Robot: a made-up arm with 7 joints.
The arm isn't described. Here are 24 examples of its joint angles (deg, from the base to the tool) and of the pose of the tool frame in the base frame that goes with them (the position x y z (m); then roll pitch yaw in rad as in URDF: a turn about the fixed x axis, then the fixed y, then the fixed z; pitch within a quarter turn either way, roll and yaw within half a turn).
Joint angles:
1: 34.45 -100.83 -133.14 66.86 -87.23 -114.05 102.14
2: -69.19 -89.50 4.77 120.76 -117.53 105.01 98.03
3: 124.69 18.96 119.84 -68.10 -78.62 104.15 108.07
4: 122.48 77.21 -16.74 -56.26 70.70 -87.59 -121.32
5: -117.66 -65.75 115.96 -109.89 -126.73 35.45 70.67
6: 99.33 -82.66 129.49 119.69 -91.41 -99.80 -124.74
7: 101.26 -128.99 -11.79 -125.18 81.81 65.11 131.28
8: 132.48 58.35 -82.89 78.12 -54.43 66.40 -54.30
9: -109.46 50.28 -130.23 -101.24 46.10 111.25 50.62
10: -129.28 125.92 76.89 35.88 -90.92 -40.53 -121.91
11: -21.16 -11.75 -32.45 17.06 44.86 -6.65 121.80
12: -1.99 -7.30 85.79 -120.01 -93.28 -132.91 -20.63
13: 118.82 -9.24 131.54 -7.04 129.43 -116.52 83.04
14: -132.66 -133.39 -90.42 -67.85 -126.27 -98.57 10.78
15: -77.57 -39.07 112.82 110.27 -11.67 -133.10 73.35
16: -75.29 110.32 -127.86 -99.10 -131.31 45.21 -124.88
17: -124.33 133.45 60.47 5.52 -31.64 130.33 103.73
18: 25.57 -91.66 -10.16 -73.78 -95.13 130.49 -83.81
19: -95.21 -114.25 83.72 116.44 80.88 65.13 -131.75
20: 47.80 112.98 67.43 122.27 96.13 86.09 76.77
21: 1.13 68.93 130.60 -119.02 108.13 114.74 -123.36
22: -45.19 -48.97 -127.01 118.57 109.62 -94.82 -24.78
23: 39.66 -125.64 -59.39 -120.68 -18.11 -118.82 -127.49
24: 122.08 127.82 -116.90 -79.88 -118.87 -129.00 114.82
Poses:
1: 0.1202 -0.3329 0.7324 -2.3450 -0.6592 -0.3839
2: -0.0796 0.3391 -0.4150 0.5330 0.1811 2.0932
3: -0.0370 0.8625 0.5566 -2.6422 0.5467 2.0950
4: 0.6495 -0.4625 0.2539 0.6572 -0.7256 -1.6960
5: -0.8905 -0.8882 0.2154 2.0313 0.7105 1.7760
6: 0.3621 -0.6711 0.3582 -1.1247 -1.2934 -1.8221
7: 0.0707 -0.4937 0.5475 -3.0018 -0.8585 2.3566
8: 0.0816 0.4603 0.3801 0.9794 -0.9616 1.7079
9: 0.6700 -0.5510 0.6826 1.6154 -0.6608 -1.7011
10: 0.1573 0.2500 0.8781 3.0350 -0.7685 1.4154
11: -0.3020 -0.0834 0.9013 2.7716 0.7380 2.7690
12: -0.3902 -0.3285 -0.1688 -1.8632 0.0605 0.2022
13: 0.6652 0.6646 -0.0766 -0.1801 -0.1335 -0.2673
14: 0.1266 -0.2791 0.3691 -0.1739 0.4165 -2.5897
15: -0.7514 0.2732 0.0067 0.4958 0.9767 -0.0776
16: -0.0317 0.6658 0.8956 -1.1302 -0.0510 3.0908
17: 0.0900 0.5365 0.5439 -2.0470 -0.8111 3.0175
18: -0.2222 0.3122 0.5331 2.9252 -0.0657 0.1323
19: -0.8801 -0.2083 0.1343 -1.0620 0.4497 -0.9001
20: 0.0474 -0.1781 0.5296 -2.4405 -0.6804 -2.8757
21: -0.3617 -0.6133 0.6688 -2.2467 -0.0334 0.6492
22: -0.0809 -0.0768 0.9147 -2.9095 -0.3510 0.4913
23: 0.1638 -0.3412 0.9121 1.5786 -0.4500 -2.9301
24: 0.1851 -0.1018 1.1951 2.4154 0.3842 -0.0831
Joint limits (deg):
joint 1: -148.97..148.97
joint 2: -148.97..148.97
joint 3: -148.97..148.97
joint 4: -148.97..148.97
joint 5: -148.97..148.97
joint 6: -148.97..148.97
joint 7: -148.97..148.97
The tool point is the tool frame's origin. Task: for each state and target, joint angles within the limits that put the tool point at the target. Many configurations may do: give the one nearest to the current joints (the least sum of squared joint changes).
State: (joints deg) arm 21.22 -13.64 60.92 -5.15 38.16 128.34 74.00
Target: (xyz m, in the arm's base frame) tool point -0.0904 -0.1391 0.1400
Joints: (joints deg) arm 27.64 -24.75 73.17 -4.91 44.39 119.83 55.70
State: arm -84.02 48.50 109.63 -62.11 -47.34 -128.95 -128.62
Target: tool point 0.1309 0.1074 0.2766
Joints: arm -85.75 47.76 88.03 -22.47 -78.16 -128.81 -84.24
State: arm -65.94 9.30 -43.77 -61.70 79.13 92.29 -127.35
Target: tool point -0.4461 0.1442 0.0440
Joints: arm -71.58 13.66 -30.75 -71.91 88.76 103.61 -131.64
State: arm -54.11 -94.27 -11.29 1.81 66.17 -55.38 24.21
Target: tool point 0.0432 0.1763 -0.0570
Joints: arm -52.68 -94.54 16.48 2.75 82.66 -61.86 -9.81
